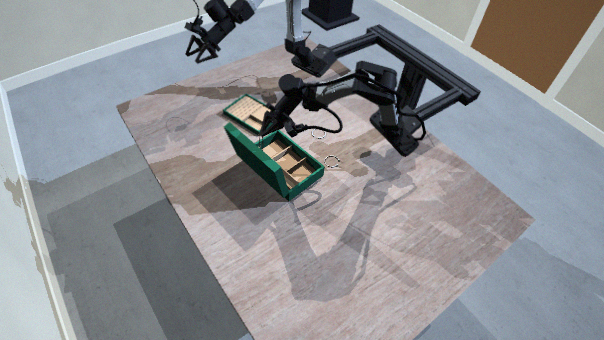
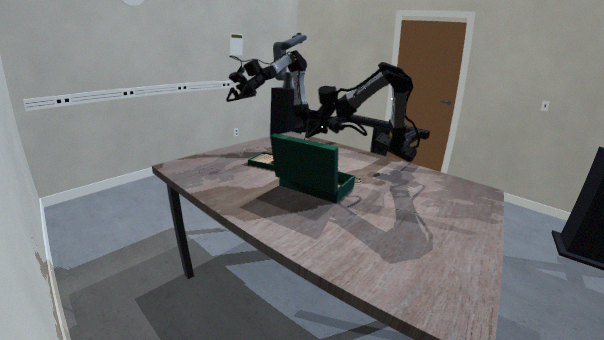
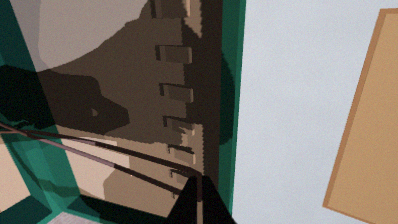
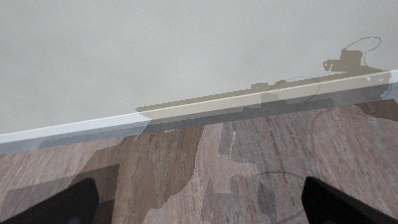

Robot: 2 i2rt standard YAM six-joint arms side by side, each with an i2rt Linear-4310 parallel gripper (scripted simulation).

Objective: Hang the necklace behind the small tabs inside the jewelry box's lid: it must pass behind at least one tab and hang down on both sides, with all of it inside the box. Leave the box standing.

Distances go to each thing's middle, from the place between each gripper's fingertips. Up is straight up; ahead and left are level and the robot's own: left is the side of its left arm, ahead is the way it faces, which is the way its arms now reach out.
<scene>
My left hand is 60 mm past the green jewelry box [image 2: 306, 166], 10 mm to the right of it and 120 mm above it. Round my left hand: green-rimmed tray [image 1: 249, 112] 150 mm behind, 320 mm to the right, 230 mm below.
I see my right gripper [image 1: 191, 58] 340 mm above the green-rimmed tray, 200 mm past it and 60 mm to the right of it. From my right hand the other things lie so: green jewelry box: 390 mm to the left, 230 mm below, 110 mm behind.
</scene>
